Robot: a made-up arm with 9 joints.
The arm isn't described. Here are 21 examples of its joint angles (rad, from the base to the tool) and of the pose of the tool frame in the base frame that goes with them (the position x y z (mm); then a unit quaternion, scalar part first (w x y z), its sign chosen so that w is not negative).
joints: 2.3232 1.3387 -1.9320 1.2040 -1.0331 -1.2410 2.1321 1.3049 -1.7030
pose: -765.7 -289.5 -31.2 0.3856 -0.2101 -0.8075 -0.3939
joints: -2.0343 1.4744 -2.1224 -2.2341 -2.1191 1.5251 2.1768 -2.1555 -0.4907
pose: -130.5 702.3 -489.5 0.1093 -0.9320 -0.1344 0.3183
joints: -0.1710 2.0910 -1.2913 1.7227 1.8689 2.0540 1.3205 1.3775 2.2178
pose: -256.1 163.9 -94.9 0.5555 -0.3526 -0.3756 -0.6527
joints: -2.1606 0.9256 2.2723 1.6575 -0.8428 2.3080 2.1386 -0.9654 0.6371
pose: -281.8 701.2 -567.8 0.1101 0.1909 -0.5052 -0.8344
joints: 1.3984 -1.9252 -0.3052 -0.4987 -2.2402 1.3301 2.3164 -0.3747 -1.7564
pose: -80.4 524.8 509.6 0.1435 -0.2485 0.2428 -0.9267
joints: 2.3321 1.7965 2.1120 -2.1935 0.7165 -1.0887 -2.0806 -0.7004 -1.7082
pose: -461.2 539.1 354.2 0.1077 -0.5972 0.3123 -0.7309
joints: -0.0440 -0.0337 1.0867 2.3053 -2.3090 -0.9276 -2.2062 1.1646 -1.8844
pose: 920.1 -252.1 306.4 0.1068 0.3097 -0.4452 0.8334
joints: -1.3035 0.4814 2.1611 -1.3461 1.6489 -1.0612 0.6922 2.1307 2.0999
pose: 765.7 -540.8 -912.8 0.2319 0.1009 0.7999 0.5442
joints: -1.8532 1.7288 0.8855 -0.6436 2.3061 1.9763 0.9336 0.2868 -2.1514
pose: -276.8 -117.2 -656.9 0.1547 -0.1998 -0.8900 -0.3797
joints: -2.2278 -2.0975 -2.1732 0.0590 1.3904 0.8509 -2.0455 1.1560 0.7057
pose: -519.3 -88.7 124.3 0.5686 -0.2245 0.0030 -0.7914
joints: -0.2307 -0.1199 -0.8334 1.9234 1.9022 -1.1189 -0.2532 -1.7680 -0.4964
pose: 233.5 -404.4 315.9 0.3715 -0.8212 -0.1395 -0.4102
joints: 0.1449 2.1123 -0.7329 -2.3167 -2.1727 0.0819 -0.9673 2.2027 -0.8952
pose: 167.0 792.9 904.1 0.1037 0.2569 0.3457 -0.8965
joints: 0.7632 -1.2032 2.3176 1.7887 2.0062 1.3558 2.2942 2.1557 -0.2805
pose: 758.5 280.8 569.8 0.3986 -0.6976 0.1573 -0.5742
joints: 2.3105 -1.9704 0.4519 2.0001 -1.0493 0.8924 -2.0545 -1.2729 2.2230
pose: -880.2 12.5 738.4 0.6276 -0.3163 -0.6372 -0.3163
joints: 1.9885 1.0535 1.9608 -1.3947 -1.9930 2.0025 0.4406 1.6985 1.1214
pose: -889.3 -1043.8 172.3 0.8755 0.3771 0.3006 -0.0317
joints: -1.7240 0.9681 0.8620 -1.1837 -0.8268 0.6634 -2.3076 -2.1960 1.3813
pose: 802.5 57.7 -71.6 0.5201 -0.7454 0.0821 0.4088
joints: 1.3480 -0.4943 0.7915 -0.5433 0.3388 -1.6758 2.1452 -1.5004 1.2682
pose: -65.2 248.9 390.9 0.3992 -0.4408 -0.3541 -0.7218
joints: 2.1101 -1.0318 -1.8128 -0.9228 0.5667 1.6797 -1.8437 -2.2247 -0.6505
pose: -54.9 -211.3 -370.9 0.2383 -0.0994 -0.5370 -0.8031
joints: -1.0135 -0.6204 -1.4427 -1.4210 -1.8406 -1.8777 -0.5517 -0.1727 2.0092
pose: 228.1 -538.0 -31.5 0.4216 -0.4482 0.7883 -0.0029
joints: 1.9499 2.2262 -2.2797 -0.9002 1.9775 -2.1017 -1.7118 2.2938 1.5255
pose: -882.5 69.2 276.0 0.6131 -0.0165 0.0064 -0.7898
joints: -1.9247 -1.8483 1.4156 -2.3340 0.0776 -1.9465 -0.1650 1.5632 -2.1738
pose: -233.9 252.7 373.6 0.5543 -0.6015 -0.1852 0.5447
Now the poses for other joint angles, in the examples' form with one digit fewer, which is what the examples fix.
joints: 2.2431 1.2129 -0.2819 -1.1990 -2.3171 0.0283 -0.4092 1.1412 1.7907
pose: -175 252 -364 0.410 0.412 0.154 0.799
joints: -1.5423 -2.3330 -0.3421 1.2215 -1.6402 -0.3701 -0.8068 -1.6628 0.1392
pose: -205 7 -333 0.600 0.192 -0.744 -0.223
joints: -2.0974 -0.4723 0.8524 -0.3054 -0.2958 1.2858 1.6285 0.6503 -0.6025
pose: -1036 -486 -269 0.318 0.470 0.164 -0.807
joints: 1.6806 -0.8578 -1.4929 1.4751 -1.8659 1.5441 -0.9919 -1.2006 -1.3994
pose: 128 -490 750 0.196 0.536 0.629 -0.527
